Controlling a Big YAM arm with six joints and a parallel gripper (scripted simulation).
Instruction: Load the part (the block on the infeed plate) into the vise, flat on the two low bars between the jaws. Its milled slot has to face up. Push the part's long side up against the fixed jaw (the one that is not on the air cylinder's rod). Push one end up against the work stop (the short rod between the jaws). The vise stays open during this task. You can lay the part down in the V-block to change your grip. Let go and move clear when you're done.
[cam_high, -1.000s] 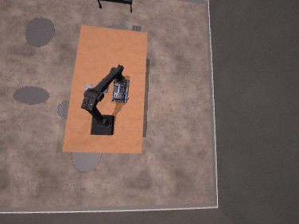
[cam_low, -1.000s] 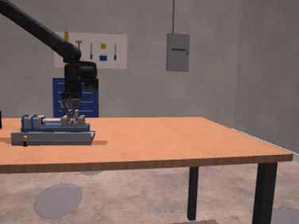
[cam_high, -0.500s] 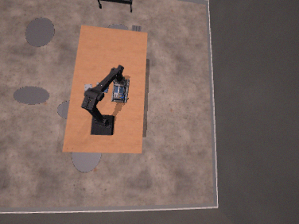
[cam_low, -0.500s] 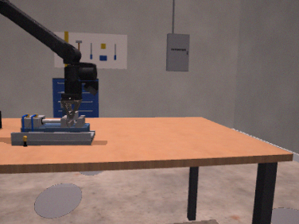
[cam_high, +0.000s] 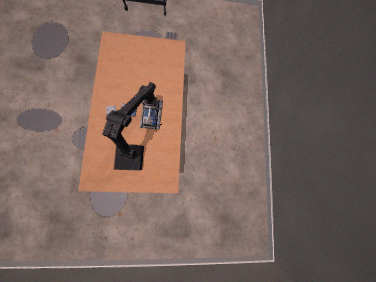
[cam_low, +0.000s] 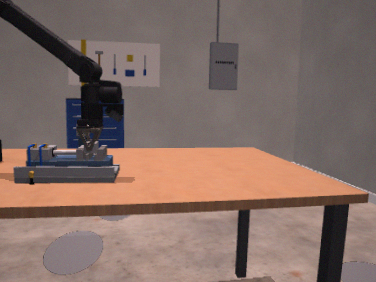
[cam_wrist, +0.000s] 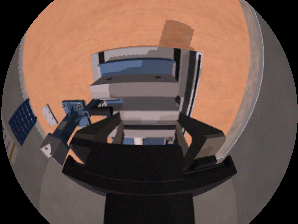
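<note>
My gripper is now 10 mm below the grey part. Also, from my hand: vise 70 mm behind, 60 mm below, 10 mm to the left.
</note>
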